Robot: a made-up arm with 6 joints.
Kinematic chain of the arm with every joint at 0, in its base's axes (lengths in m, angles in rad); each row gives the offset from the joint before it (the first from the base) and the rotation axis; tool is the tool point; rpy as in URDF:
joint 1: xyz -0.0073 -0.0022 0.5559 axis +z
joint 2: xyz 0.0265 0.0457 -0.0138 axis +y
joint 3: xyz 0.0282 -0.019 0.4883 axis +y
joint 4: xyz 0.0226 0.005 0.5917 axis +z
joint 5: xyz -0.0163 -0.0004 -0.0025 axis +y
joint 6: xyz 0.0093 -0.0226 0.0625 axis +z
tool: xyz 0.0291 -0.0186 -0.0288 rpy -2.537 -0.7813 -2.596
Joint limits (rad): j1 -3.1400..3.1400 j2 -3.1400..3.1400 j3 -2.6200..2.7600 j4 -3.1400..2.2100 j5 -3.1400..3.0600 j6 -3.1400..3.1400
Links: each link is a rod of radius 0.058 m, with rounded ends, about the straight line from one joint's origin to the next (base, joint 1, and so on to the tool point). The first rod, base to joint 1, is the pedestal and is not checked.
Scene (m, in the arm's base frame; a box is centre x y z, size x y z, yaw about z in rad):
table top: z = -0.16
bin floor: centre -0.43 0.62 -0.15 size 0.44 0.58 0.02 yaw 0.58
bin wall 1: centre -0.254 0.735 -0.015 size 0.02 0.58 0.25 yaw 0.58
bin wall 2: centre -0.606 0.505 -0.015 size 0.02 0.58 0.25 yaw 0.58
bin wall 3: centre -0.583 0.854 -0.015 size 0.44 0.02 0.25 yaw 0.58
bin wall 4: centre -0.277 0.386 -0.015 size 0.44 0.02 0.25 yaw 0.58
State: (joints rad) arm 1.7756 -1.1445 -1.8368 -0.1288 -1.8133 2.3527
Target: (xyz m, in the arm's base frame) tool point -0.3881 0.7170 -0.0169
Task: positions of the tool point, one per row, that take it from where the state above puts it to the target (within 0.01 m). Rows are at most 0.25 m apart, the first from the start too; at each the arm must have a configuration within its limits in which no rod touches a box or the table.
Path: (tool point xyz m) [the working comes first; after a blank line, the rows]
Joints at the target: -1.0109 -1.7830 -0.6912 -0.3413 -1.5696 2.1102
Straight joint move there: touches bin wall 2.

1: -0.0947 -0.5080 0.1876
2: -0.2438 -0.4977 0.1870
3: -0.3928 -0.4415 0.1881
4: -0.5272 -0.3392 0.1912
5: -0.6322 -0.1951 0.1960
6: -0.6948 -0.0182 0.2026
7: -0.7050 0.1782 0.2110
8: -0.6569 0.3782 0.2210
9: -0.5496 0.5637 0.2327
10: -0.3881 0.7170 0.2461
11: -0.3960 0.7297 0.1158
12: -0.3881 0.7170 -0.0169

